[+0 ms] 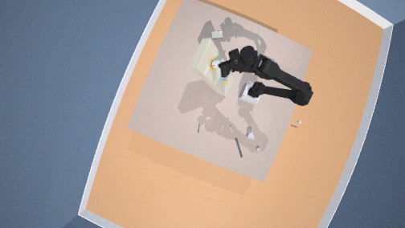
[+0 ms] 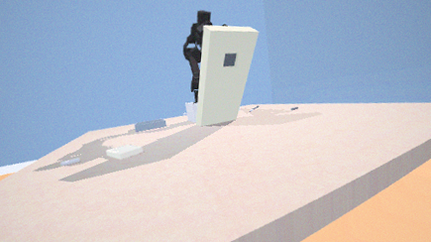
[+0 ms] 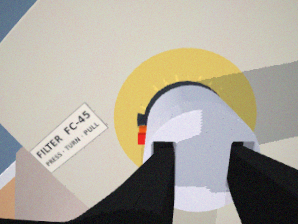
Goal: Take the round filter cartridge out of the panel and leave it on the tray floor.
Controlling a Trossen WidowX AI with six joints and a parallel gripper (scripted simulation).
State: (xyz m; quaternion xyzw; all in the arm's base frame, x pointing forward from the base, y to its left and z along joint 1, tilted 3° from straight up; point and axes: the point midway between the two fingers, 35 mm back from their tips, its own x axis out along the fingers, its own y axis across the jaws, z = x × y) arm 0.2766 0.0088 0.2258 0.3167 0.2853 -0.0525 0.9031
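Now: the grey tray 36 cm behind my gripper tip, 31 cm to the right of it and 28 cm below it. Round my gripper tip: white block 14 cm ahead, 37 cm to the right, 28 cm below; white round filter cartridge 1 cm ahead, 1 cm below.
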